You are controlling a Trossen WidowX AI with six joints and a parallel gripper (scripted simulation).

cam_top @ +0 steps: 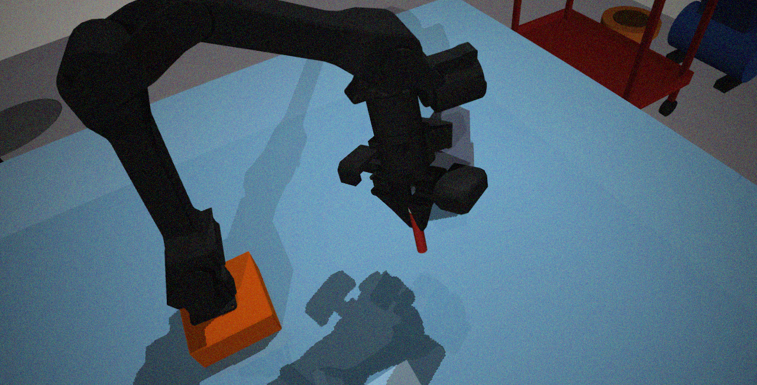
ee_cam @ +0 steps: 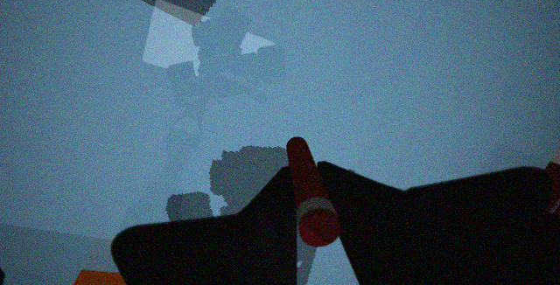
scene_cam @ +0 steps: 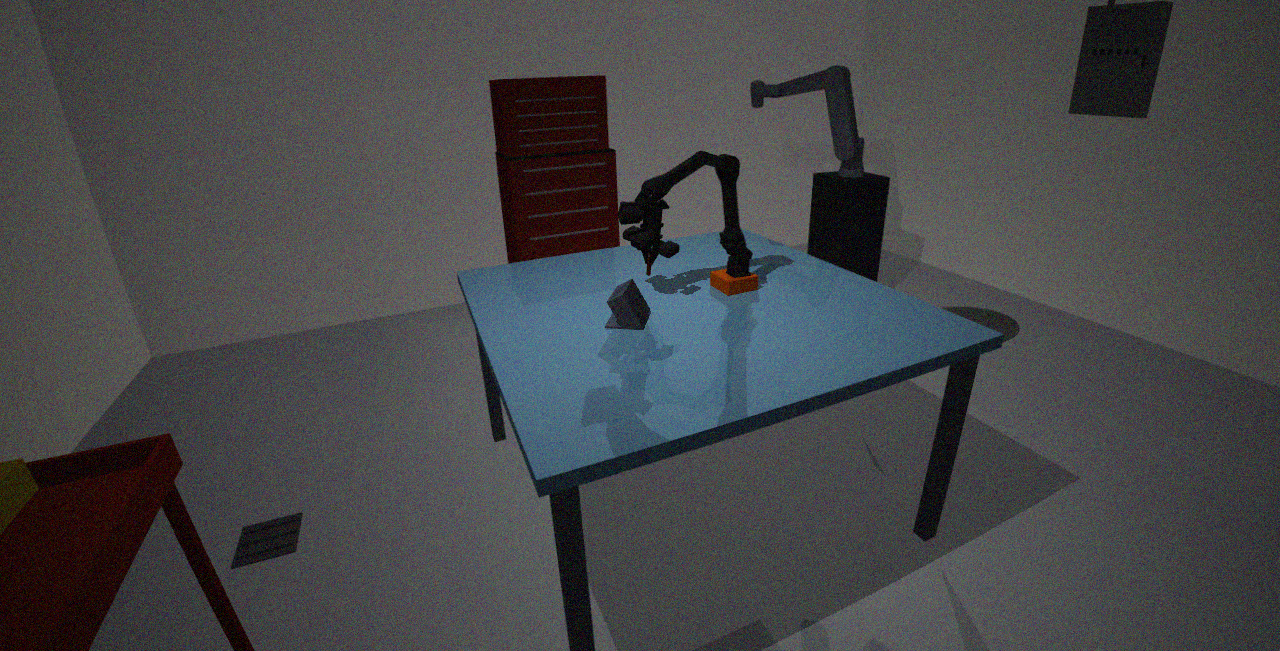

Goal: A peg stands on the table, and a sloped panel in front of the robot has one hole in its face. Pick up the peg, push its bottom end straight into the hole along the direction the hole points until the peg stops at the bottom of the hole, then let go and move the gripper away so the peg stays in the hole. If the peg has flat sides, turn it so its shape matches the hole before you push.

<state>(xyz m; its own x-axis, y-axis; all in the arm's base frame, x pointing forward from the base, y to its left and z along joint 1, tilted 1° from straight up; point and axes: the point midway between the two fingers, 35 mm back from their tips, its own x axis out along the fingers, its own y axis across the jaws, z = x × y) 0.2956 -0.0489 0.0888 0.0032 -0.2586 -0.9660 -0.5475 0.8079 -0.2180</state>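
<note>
My gripper tip is 17 cm to the right of the grey sloped panel, 12 cm short of it and 6 cm above it. Round my gripper tip: red peg (2 cm above).
</note>
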